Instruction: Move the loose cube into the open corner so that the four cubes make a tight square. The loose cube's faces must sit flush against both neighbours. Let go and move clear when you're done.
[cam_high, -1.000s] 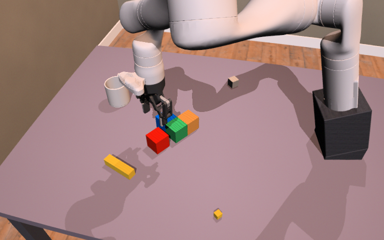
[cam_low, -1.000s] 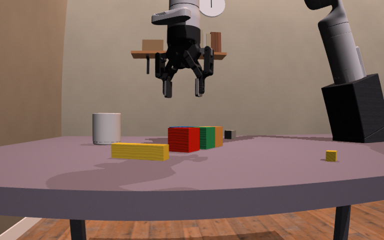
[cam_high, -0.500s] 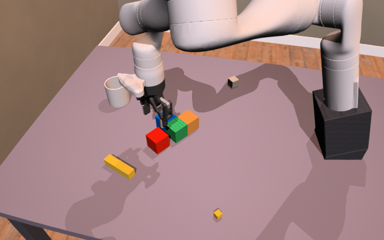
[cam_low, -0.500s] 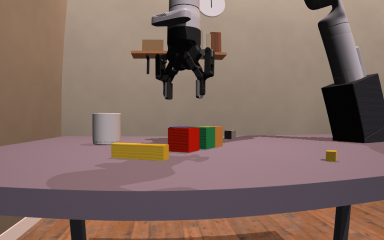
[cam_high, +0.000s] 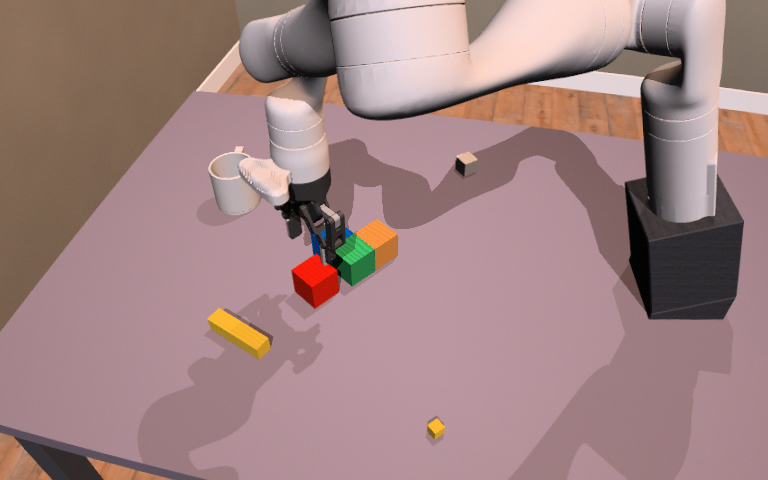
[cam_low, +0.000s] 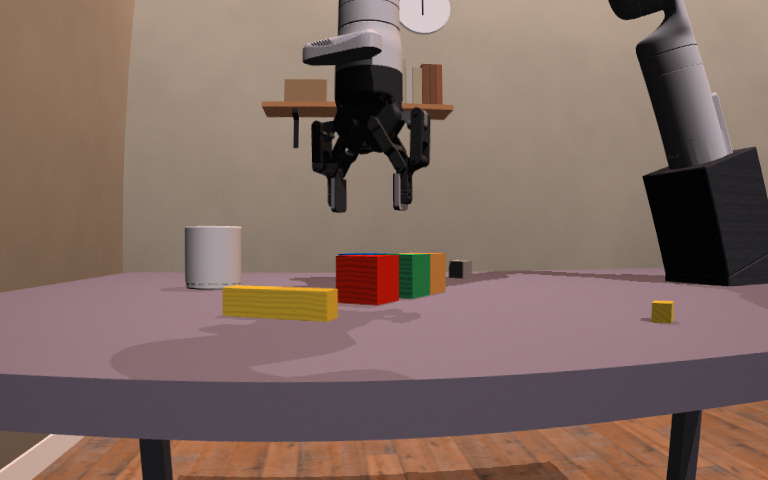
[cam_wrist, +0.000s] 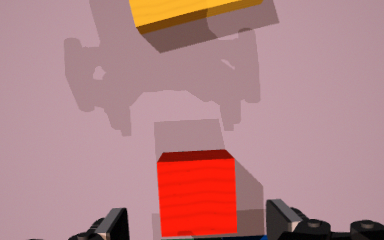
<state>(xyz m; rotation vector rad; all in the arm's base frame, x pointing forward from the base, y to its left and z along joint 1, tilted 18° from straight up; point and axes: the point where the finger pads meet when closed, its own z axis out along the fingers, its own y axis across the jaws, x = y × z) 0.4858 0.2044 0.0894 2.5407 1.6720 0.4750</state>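
Now: hand 8 cm above the red cube. Round my hand: orange cube 5 cm behind, 11 cm to the right, 8 cm below; blue cube 1 cm ahead, 9 cm to the right, 8 cm below; green cube 3 cm behind, 7 cm to the right, 8 cm below.
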